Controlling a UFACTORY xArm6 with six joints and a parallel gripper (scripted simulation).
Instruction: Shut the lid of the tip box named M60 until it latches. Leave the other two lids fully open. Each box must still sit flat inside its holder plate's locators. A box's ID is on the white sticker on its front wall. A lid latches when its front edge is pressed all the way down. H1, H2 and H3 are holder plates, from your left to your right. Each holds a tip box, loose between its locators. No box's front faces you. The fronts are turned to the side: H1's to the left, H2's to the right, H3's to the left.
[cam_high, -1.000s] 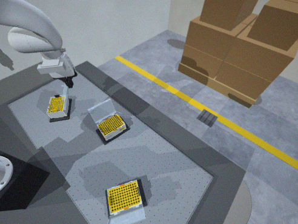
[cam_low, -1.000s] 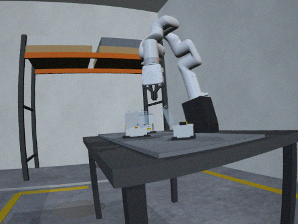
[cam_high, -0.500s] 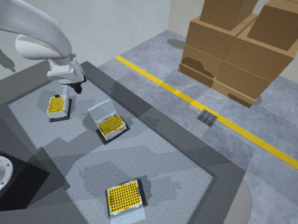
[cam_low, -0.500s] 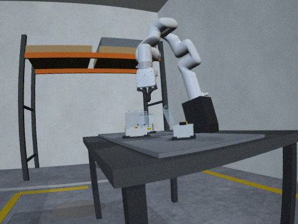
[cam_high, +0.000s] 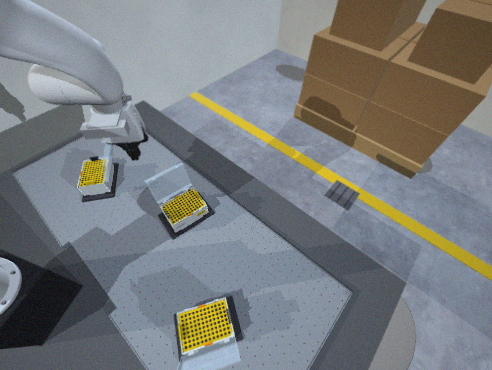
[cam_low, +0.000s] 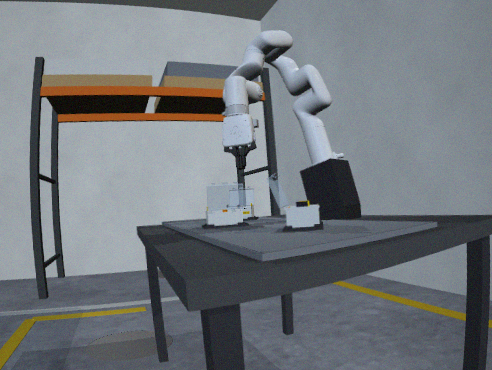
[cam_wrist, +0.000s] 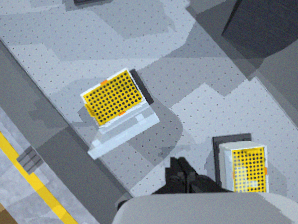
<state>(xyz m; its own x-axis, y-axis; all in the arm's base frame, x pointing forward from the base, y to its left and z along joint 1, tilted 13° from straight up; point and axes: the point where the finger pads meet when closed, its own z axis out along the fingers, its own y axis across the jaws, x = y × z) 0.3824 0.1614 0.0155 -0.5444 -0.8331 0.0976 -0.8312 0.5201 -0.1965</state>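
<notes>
Right now my hand is 40 mm short of the lid, 80 mm to the left of it and 100 mm above it.
</notes>
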